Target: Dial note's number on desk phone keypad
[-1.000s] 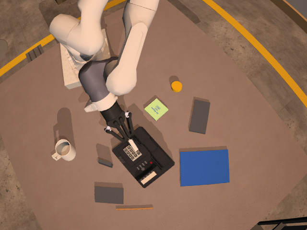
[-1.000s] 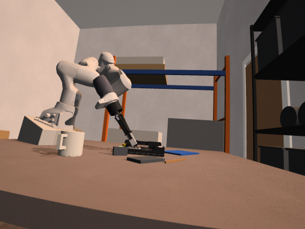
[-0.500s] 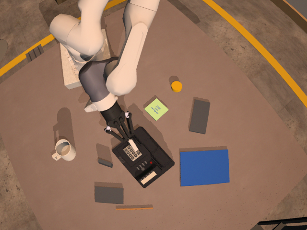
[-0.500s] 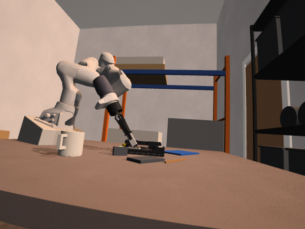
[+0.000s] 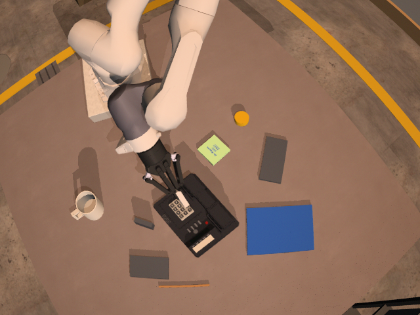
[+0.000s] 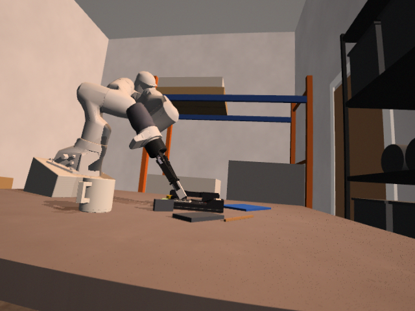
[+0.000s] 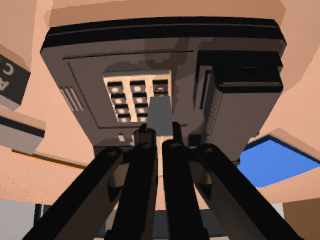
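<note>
The handset lies 6 cm ahead of my hand, 5 cm to the left of it and 2 cm below it. From my hand the other things lie so: pencil: 20 cm ahead, 19 cm to the right, 6 cm below; then grey block: 3 cm behind, 14 cm to the right, 5 cm below; then note: 6 cm behind, 20 cm to the left, 6 cm below.
</note>
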